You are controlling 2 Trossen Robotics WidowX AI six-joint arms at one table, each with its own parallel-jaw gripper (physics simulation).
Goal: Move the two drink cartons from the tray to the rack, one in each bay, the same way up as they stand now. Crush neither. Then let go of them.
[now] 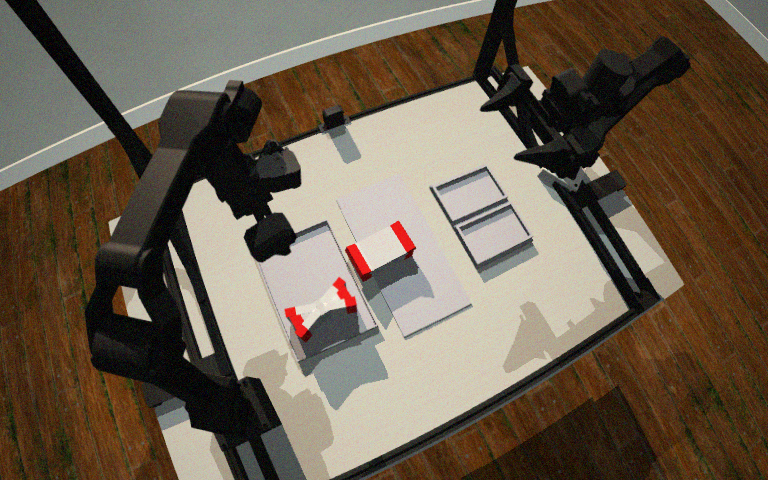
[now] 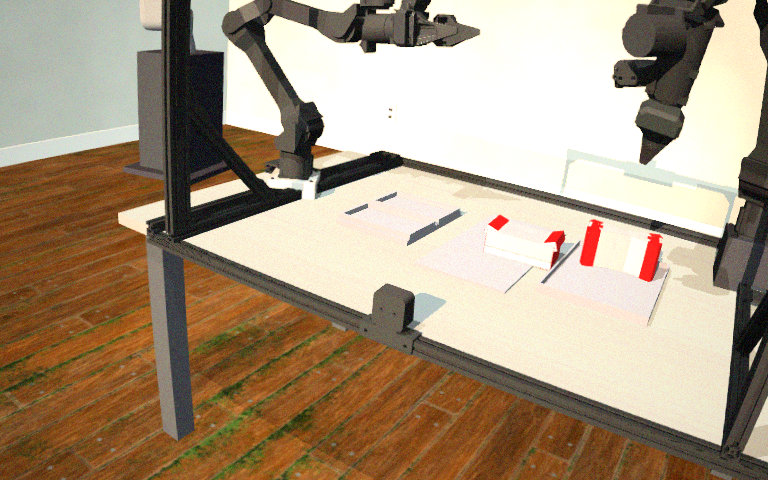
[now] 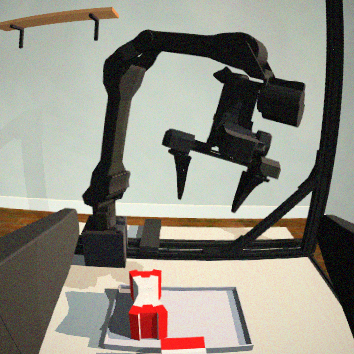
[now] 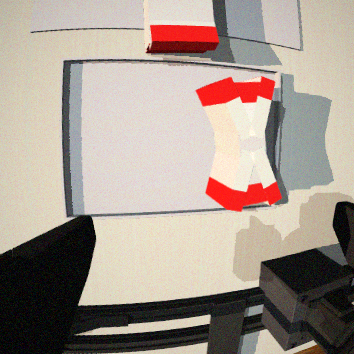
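Where they show: left gripper, fingertip midpoint: (image 1: 497, 132) (image 2: 469, 31) (image 3: 203, 225); right gripper, fingertip midpoint: (image 2: 646, 150) (image 3: 206, 205) (image 4: 218, 222); left arm's base, origin of the base link: (image 2: 294, 175); right arm's base, origin of the base link: (image 1: 234, 413) (image 2: 754, 236) (image 3: 104, 223) (image 4: 320, 313).
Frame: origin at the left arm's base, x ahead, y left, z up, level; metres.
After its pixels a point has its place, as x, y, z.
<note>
A waisted white carton with red ends (image 1: 321, 305) {0.610, -0.287, 0.038} (image 2: 614, 251) {0.598, -0.296, 0.004} (image 3: 146, 291) {0.609, -0.286, 0.037} (image 4: 225, 135) {0.600, -0.297, 0.006} stands at one end of the shallow tray (image 1: 305, 268) {0.555, -0.376, -0.030} (image 4: 135, 135) {0.555, -0.375, -0.030}. A boxy white carton with red ends (image 1: 380, 249) {0.445, -0.261, 0.011} (image 2: 518, 249) {0.427, -0.292, -0.010} (image 3: 182, 343) {0.487, -0.284, 0.016} (image 4: 182, 37) {0.491, -0.290, 0.019} stands on the flat pad beside the tray, one red end toward it. The two-bay rack (image 1: 495, 234) {0.260, -0.073, -0.026} (image 2: 424, 230) {0.271, -0.206, -0.023} is empty. My left gripper (image 1: 500, 131) {0.312, -0.164, 0.334} (image 2: 475, 32) {0.312, -0.164, 0.334} is open and empty, high near its own arm's side. My right gripper (image 2: 645, 161) {0.576, -0.378, 0.200} (image 3: 206, 205) {0.576, -0.378, 0.200} (image 4: 218, 222) {0.576, -0.378, 0.200} is open and empty, above the tray's side of the table.
The flat pad (image 1: 368, 198) (image 2: 470, 266) lies between tray and rack. A dark frame rail (image 1: 413, 101) {0.022, -0.432, -0.042} (image 2: 481, 362) edges the table and bears a small dark block (image 1: 333, 116) {0.223, -0.539, 0.011} (image 2: 392, 307) {0.211, -0.561, 0.002}. Dark posts rise at the frame's corners.
</note>
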